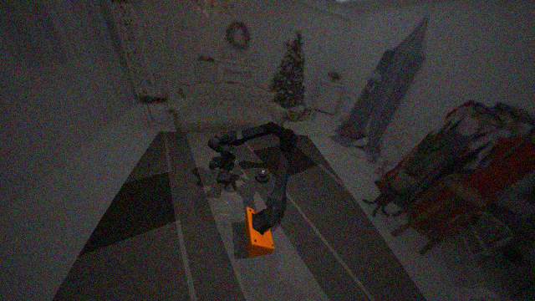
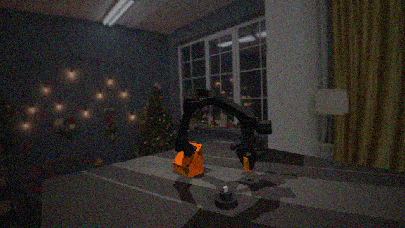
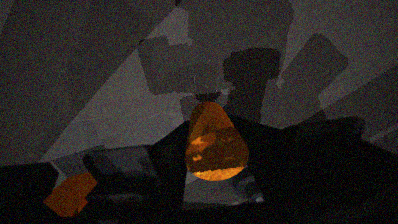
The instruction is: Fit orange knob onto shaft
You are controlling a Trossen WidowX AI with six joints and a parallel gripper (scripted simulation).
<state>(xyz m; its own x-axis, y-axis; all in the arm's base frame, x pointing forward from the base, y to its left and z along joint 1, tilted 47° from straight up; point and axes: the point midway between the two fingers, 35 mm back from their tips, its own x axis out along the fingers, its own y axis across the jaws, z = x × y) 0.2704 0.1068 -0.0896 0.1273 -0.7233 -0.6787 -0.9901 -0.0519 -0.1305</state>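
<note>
Right now my gripper tip is 7 cm short of the round pedestal, 20 cm to the left of it and 3 cm above it. From my gripper tip the other things lie so: orange knob: 3 cm above.
</note>
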